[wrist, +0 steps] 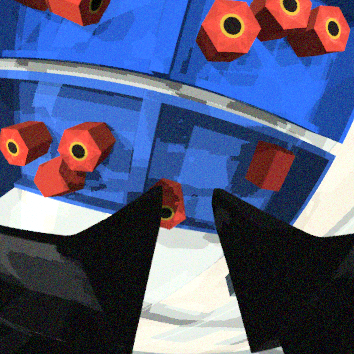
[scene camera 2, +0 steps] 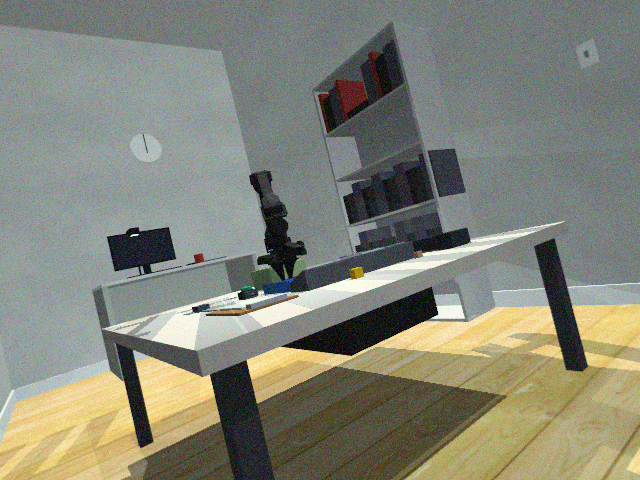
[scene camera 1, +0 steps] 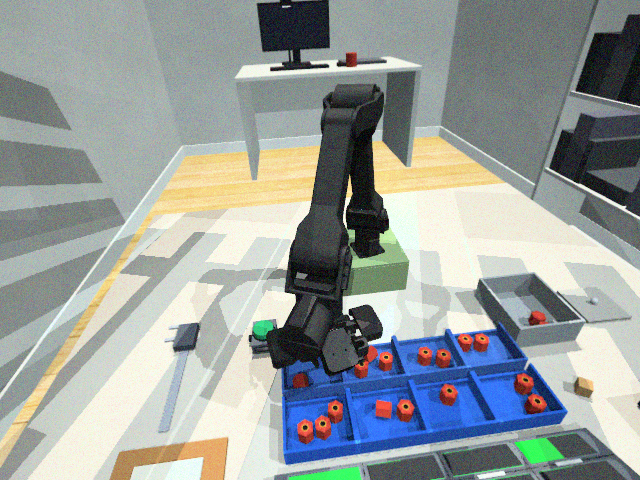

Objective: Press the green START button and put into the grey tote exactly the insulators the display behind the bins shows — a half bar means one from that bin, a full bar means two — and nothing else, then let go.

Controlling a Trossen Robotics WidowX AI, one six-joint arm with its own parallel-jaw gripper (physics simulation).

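Where they show: gripper, fingertip midpoint: [wrist: 187, 194]; arm's base, origin of the base link: [scene camera 1: 367, 248].
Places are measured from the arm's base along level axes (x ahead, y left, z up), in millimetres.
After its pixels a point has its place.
Observation:
My gripper [scene camera 2: 285, 272] {z -55, x 232, y -187 mm} [wrist: 187, 194] {z -55, x 232, y -187 mm} is partly open and empty, over the robot-side bin at the button end. An upright red insulator [wrist: 172, 202] {z -54, x 227, y -179 mm} is beside and partly behind the left fingertip in the wrist view. A lying insulator [scene camera 1: 300, 380] {z -55, x 250, y -239 mm} [wrist: 270, 167] {z -55, x 252, y -233 mm} is in the same bin. Other red insulators stand or lie in the blue bins [scene camera 1: 413, 443] [wrist: 142, 122]. The grey tote [scene camera 1: 553, 334] {z -57, x 320, y 243 mm}, at right in scene camera 1, holds a red insulator [scene camera 1: 537, 317] {z -53, x 278, y 246 mm}. The green START button [scene camera 1: 263, 329] {z -44, x 123, y -279 mm} [scene camera 2: 247, 289] {z -53, x 135, y -289 mm} is left of the bins. The display [scene camera 1: 403, 469] {z -37, x 436, y -148 mm} shows green bars; part is cut off.
A caliper [scene camera 1: 178, 369] {z -80, x 131, y -449 mm} lies left of the button. An orange-framed board [scene camera 1: 214, 457] {z -78, x 316, y -393 mm} is at the front left. A wooden cube [scene camera 1: 584, 385] {z -64, x 416, y 206 mm} lies right of the bins. A grey plate [scene camera 1: 602, 307] {z -76, x 289, y 420 mm} lies beyond the tote. A yellow cube [scene camera 2: 356, 272] {z -67, x 565, y -222 mm} is behind the display.

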